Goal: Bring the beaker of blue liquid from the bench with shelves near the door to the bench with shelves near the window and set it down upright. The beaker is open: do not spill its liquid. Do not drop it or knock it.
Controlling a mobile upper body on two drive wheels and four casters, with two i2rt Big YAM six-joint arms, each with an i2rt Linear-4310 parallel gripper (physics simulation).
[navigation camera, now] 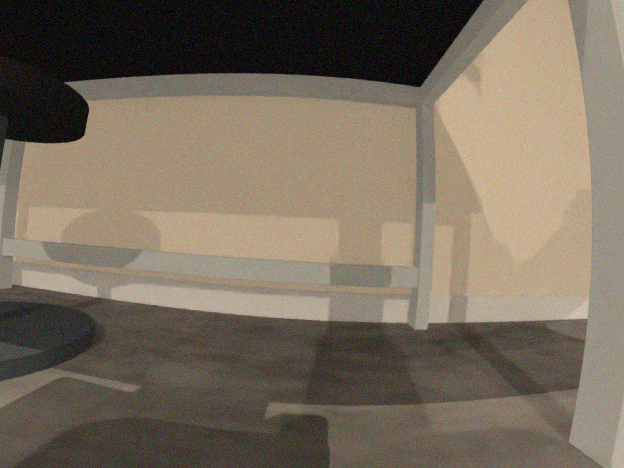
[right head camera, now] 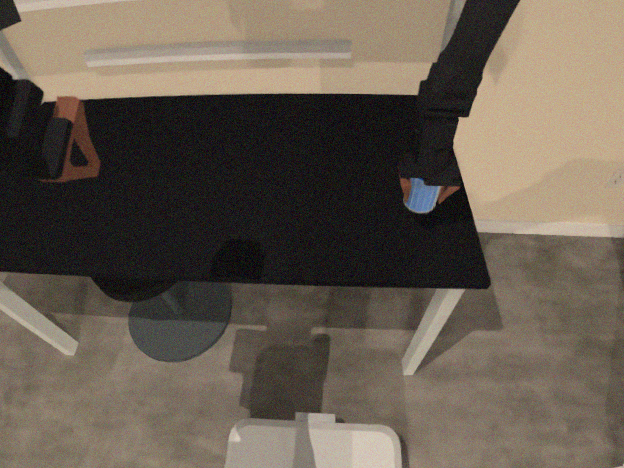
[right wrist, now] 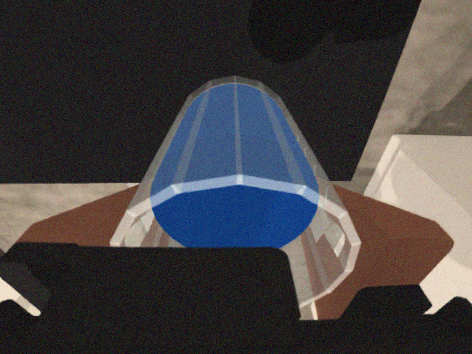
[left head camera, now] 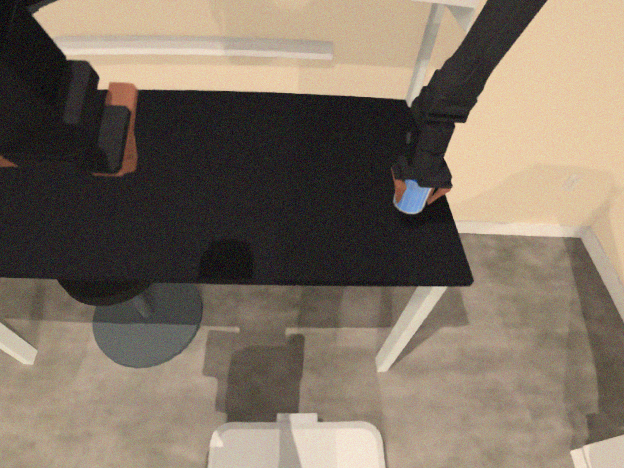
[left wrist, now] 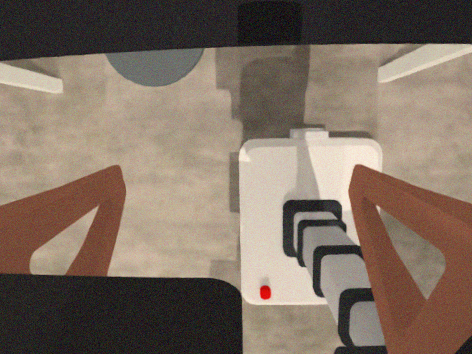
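Observation:
The beaker of blue liquid point(left head camera: 413, 198) point(right head camera: 422, 196) point(right wrist: 236, 135) is between the fingers of my right gripper point(left head camera: 417, 193) point(right head camera: 425, 192), which is shut on it. The beaker looks about upright, with blue liquid inside and its open rim towards the right wrist camera. It is over the right end of a black bench top point(left head camera: 282, 166) point(right head camera: 282, 166) point(right wrist: 90, 100); whether its base touches the top I cannot tell. My left gripper point(left wrist: 237, 178) is open and empty, over the left part of the bench in the left head view. Door and window do not show.
A round stool base point(left head camera: 146, 332) point(right head camera: 178, 327) stands under the bench's front edge. Bench legs point(left head camera: 410, 327) point(right head camera: 433, 329) point(navigation camera: 602, 226) stand at the sides. A pale upright point(left head camera: 425, 55) rises behind the bench, near the wall. The robot's white base point(left head camera: 297, 445) point(left wrist: 270, 220) is in front.

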